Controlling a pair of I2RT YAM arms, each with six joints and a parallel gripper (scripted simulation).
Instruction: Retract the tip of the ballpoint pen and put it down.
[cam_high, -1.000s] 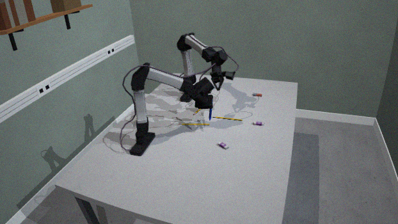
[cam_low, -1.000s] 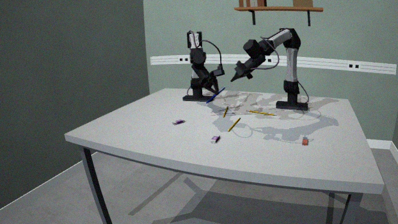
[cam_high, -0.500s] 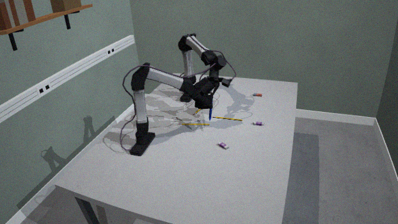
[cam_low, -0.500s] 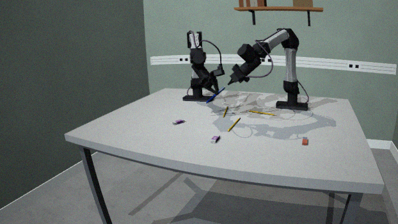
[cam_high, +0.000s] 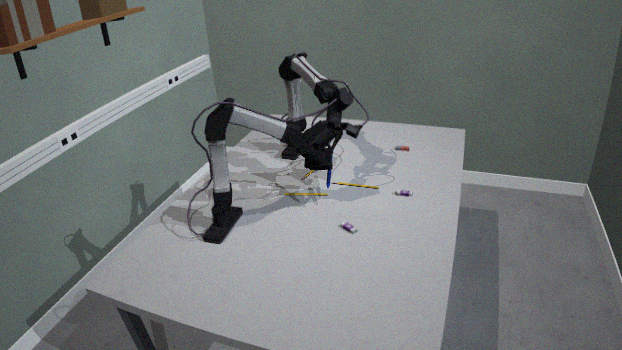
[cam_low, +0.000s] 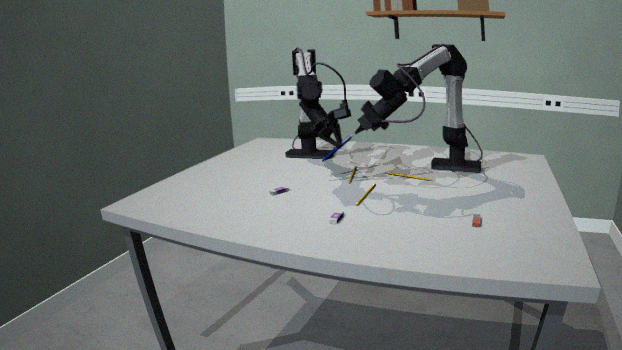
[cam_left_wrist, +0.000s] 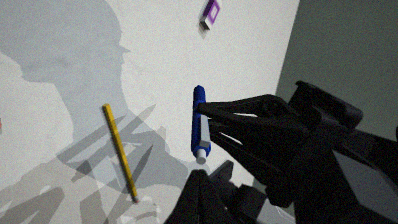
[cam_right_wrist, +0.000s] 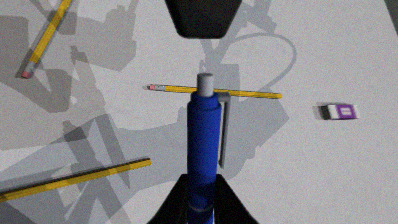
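Right now the blue ballpoint pen is 10 mm to the right of my right hand and 10 mm below it.
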